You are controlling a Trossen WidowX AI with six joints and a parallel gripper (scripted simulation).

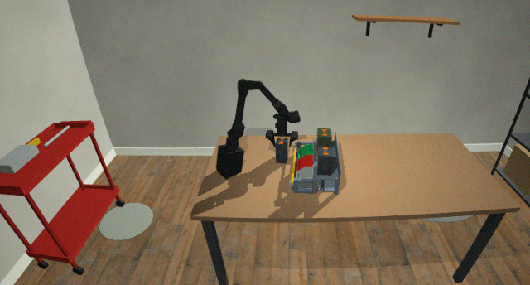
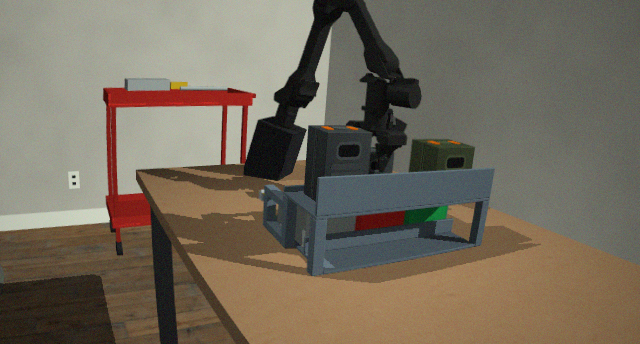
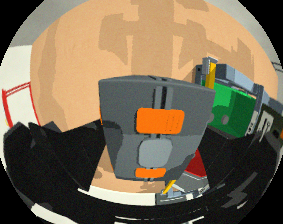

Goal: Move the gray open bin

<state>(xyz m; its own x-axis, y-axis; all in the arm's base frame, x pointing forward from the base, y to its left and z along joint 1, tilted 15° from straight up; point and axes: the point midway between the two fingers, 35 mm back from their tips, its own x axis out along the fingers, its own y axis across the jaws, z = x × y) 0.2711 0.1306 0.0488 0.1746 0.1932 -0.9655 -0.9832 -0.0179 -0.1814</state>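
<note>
Now: hand 80 mm short of the yellow stick, 110 mm to the left of it and 60 mm above it. The rest, counted from my hand: gray bin: 170 mm ahead, 220 mm to the right, 80 mm below; then green bin: 160 mm ahead, 10 mm to the left, 80 mm below; then red bin: 170 mm ahead, 100 mm to the right, 80 mm below.
</note>
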